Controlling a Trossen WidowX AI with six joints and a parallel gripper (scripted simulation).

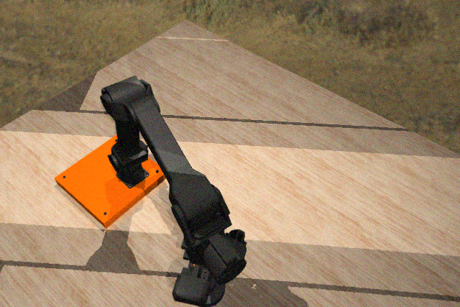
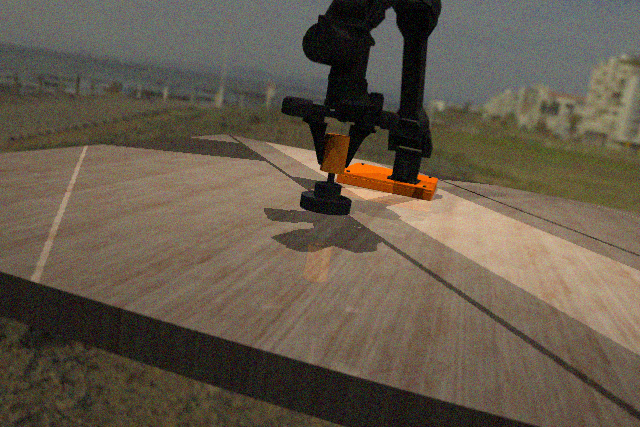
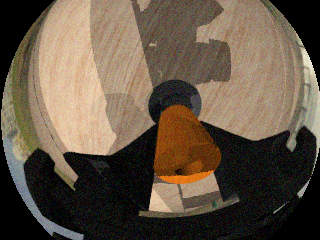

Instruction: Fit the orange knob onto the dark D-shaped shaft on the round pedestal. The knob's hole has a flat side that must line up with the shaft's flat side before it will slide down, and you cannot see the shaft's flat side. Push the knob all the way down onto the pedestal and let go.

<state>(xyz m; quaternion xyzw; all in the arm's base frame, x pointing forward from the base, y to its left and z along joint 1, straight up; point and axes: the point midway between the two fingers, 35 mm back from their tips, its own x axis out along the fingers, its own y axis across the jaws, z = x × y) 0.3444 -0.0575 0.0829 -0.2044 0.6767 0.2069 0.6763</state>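
Right now my gripper tip is 4 cm above the dark round pedestal. Round my gripper tip: orange knob 2 cm above.
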